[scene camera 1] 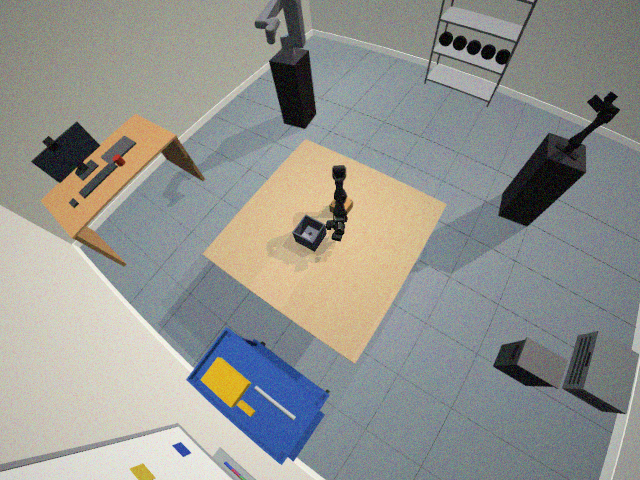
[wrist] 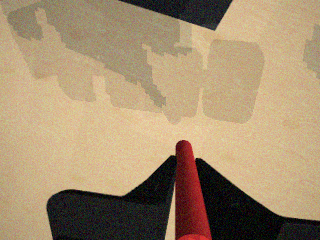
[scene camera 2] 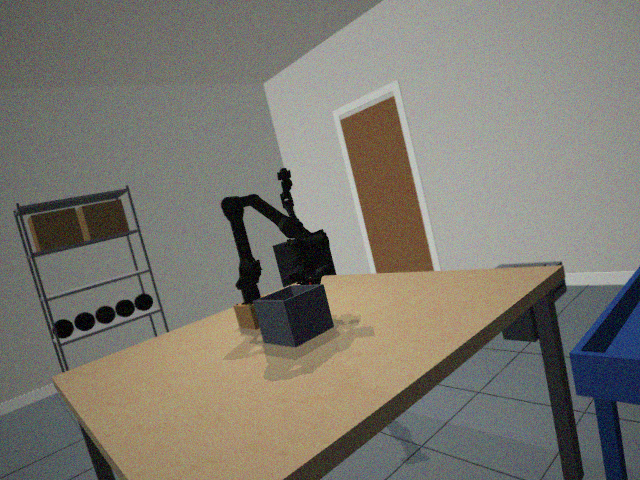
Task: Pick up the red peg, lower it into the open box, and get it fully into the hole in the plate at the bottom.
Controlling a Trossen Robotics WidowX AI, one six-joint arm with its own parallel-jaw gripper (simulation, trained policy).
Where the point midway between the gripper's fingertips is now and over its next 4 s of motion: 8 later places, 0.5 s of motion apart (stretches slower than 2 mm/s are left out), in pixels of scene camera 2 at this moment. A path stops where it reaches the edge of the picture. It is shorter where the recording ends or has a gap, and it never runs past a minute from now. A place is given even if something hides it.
My gripper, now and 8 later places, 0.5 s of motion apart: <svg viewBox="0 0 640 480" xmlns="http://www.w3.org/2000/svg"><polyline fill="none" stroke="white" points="315,297 317,282 307,273 297,275 291,283 290,295 292,305 293,312 294,304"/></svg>
